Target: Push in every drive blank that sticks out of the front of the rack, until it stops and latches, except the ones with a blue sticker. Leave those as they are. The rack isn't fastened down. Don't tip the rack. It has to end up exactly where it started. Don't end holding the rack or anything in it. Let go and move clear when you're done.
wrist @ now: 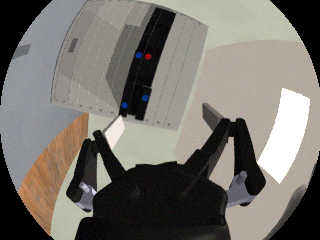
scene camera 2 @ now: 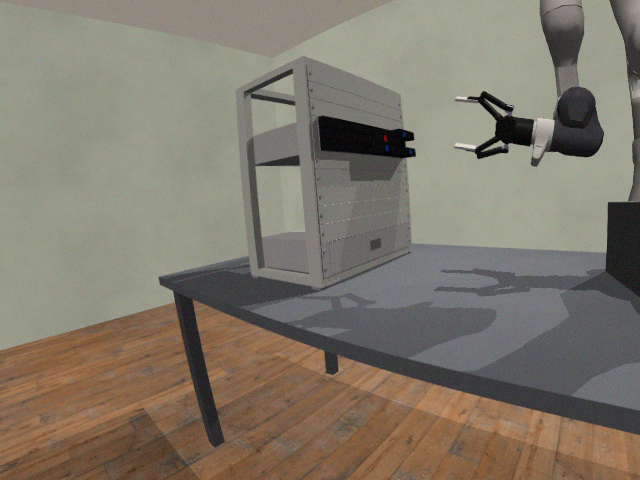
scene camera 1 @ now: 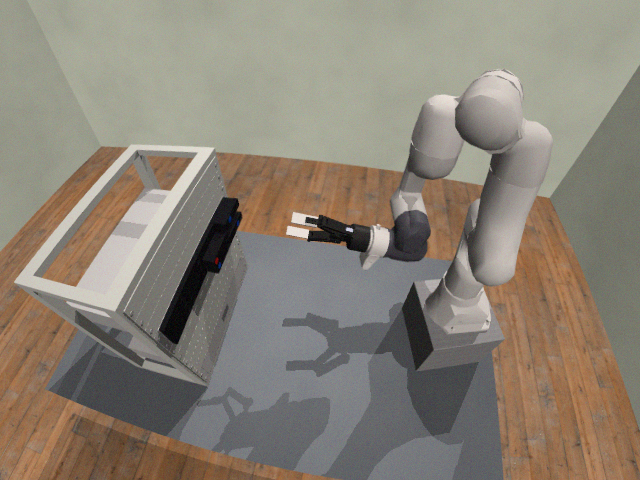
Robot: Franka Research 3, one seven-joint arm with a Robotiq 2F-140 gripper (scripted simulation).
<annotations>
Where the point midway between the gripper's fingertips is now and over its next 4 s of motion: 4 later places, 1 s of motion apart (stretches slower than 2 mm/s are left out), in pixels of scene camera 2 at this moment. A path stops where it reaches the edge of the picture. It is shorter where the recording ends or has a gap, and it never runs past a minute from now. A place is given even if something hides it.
The gripper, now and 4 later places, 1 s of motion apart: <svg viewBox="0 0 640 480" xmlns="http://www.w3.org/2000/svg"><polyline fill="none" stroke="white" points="455,122 456,130 457,131 457,132 457,133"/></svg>
</annotations>
